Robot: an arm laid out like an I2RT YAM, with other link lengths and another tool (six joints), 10 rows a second.
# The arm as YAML. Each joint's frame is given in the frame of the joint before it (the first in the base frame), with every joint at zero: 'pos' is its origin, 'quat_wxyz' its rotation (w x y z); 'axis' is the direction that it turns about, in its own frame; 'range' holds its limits. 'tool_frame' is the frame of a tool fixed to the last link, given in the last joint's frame.
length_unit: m
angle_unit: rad
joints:
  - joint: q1
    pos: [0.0, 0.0, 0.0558]
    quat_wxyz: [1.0, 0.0, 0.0, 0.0]
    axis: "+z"
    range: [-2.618, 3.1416]
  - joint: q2
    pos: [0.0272, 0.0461, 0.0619]
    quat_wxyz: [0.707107, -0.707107, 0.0, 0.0]
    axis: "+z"
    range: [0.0, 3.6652]
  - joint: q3
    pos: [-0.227, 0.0, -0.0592]
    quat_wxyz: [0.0, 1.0, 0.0, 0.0]
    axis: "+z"
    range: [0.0, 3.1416]
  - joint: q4
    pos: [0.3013, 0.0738, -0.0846]
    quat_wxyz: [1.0, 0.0, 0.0, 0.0]
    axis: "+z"
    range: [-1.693, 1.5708]
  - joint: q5
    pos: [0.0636, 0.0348, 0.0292]
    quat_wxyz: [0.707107, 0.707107, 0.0, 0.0]
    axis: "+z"
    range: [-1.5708, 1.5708]
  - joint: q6
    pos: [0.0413, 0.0, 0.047]
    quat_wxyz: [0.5, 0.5, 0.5, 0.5]
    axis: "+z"
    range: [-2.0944, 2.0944]
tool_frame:
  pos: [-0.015, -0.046, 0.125]
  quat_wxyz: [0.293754, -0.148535, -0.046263, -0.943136]
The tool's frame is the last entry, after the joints.
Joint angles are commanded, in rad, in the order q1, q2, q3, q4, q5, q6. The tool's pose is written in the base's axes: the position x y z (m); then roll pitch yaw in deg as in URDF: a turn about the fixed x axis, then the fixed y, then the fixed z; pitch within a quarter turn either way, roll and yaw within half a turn. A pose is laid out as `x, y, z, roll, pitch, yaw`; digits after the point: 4 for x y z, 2 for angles.
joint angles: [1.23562 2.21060 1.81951 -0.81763 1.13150 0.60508]
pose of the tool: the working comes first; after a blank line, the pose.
Where each joint sits with the arm in this pose, in the base's axes (m; each line is computed from the numbers above, not from the rounded line before):
q1: 0.0000 0.0000 0.0558
q2: -0.0346 0.0409 0.1177
q3: 0.0659 0.1494 0.2998
q4: 0.0869 0.4668 0.2532
q5: 0.1326 0.5092 0.2060
q6: 0.1555 0.4613 0.1730
the tool: 0.2869 0.4767 0.1514

0.2869, 0.4767, 0.1514, 112.95, 5.28, 63.01
